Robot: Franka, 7 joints.
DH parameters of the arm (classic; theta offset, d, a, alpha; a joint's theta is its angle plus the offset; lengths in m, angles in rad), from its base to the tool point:
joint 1: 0 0.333 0 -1.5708
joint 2: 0 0 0 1.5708
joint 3: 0 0.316 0.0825 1.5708
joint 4: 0 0 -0.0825 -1.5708
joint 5: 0 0.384 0 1.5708
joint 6: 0 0 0.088 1.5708
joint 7: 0 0.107 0 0
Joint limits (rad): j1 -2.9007..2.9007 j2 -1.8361..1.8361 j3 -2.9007..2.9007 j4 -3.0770..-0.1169 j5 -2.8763..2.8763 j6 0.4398..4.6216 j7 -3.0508..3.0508
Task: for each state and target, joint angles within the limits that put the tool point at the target. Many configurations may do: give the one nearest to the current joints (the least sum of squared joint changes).
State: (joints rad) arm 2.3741 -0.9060 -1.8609 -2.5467 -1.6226 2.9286 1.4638
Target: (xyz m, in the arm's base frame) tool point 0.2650 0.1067 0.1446
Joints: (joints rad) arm 1.9749 -0.6421 -2.1661 -2.8448 -1.6912 2.9266 1.4638
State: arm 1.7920 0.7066 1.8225 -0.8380 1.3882 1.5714 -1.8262
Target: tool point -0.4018 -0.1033 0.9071
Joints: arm 1.8931 0.5637 1.9282 -1.2384 1.2517 1.3151 -1.8262
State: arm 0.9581 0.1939 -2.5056 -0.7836 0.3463 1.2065 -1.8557
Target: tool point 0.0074 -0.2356 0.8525
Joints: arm 0.8782 0.5257 -2.8398 -1.3051 0.1936 0.6924 -1.8557
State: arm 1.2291 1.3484 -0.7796 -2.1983 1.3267 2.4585 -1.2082
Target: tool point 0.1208 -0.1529 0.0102
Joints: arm 1.1335 1.4089 -0.5655 -2.7575 1.3102 2.3328 -1.2082
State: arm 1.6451 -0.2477 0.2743 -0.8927 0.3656 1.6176 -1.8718
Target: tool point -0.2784 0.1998 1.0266
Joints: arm 1.7576 -0.2206 0.4585 -0.8754 0.4071 1.6943 -1.8718
